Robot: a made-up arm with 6 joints.
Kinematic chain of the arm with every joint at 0, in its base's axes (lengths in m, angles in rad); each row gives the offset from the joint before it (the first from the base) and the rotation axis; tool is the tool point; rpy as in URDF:
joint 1: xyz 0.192 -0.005 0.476 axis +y
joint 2: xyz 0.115 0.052 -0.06 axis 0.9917 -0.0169 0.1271
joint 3: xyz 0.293 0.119 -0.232 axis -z
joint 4: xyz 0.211 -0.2 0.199 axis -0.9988 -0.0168 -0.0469
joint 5: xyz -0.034 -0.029 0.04 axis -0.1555 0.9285 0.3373
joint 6: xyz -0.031 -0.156 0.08 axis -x
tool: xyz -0.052 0 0.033 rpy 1.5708 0 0
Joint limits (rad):
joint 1: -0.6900..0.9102
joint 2: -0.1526..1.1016
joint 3: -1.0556..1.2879
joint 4: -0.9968..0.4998
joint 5: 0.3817..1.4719
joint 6: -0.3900..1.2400
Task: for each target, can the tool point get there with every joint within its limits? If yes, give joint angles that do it. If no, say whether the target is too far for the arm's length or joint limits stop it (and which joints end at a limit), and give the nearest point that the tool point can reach.
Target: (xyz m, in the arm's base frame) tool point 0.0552 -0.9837 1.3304
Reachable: no: too far | nearest point 0.4458 -0.2957 0.8290 | short by 0.937 m
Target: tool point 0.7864 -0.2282 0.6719
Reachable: yes | joints -0.3472 0.4654 0.2948 0.3200 1.2054 -0.1886
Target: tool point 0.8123 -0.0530 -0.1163
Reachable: yes | joints 0.6707 0.0499 -0.5788 -0.7720 0.8726 0.5207
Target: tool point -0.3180 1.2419 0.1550
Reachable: no: too far | nearest point -0.0010 0.0470 0.2845 | short by 1.243 m
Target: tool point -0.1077 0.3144 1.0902
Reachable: no: joint limits stop it (at a limit: joint 1, joint 2, joint 3, joint 4, joint 5, joint 6) | nearest point 0.2184 -0.0302 0.7196 | short by 0.602 m
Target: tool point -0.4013 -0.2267 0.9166
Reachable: no: joint limits stop it (at a limit: joint 1, joint 2, joint 3, joint 6) | nearest point 0.1987 -0.1076 0.6776 | short by 0.657 m
